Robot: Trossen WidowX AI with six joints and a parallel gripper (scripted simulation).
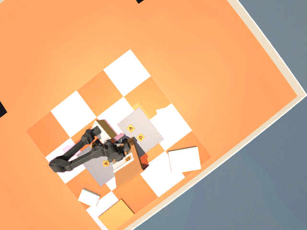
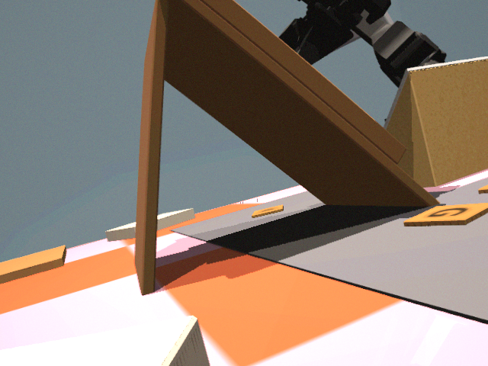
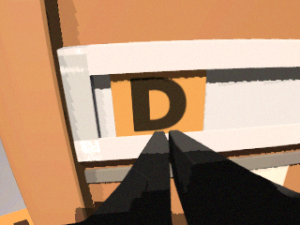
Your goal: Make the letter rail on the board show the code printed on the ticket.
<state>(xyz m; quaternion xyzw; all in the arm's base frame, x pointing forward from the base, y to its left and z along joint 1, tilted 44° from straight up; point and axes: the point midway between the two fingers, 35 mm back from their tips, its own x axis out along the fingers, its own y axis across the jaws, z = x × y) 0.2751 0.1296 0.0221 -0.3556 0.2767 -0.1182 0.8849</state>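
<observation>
Right now my gripper tip is 3 cm short of the orange d tile and 3 cm above it. Round my gripper tip: g tile 4 cm behind, 16 cm to the left, 18 cm below; grey mat 11 cm behind, 7 cm to the right, 18 cm below; white ticket 2 cm behind, 7 cm to the right, 10 cm below.
</observation>
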